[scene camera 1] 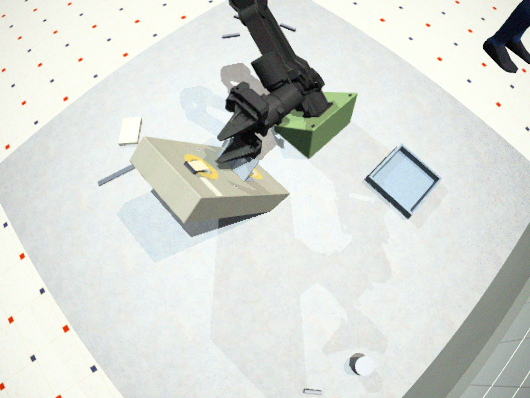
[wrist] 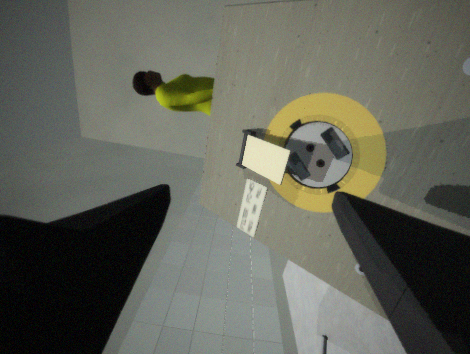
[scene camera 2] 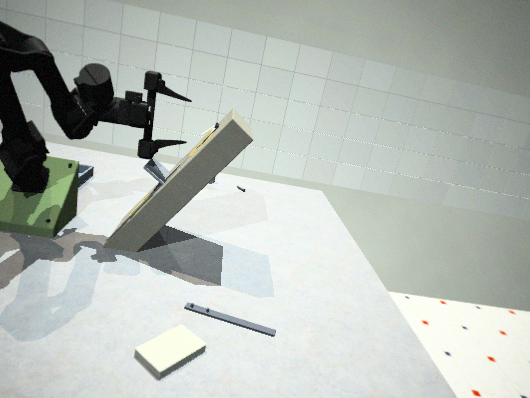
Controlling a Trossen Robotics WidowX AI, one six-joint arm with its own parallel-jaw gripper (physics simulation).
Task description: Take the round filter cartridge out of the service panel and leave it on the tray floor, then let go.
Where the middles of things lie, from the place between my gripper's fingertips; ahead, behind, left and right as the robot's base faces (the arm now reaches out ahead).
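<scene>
You'd find the cream latch flap (wrist: 269, 160) 50 mm ahead of my hand, 10 mm to the right of it and 10 mm below it. There's a round grey filter cartridge (wrist: 321, 154) as well, and that's 50 mm ahead of my hand, 20 mm to the right of it and 50 mm below it. The label (wrist: 254, 193) is 60 mm ahead of my hand, 40 mm to the left of it and 10 mm below it, while the cream pad (scene camera 2: 161, 355) sits 30 mm ahead of my hand, 400 mm to the right of it and 280 mm below it.
</scene>
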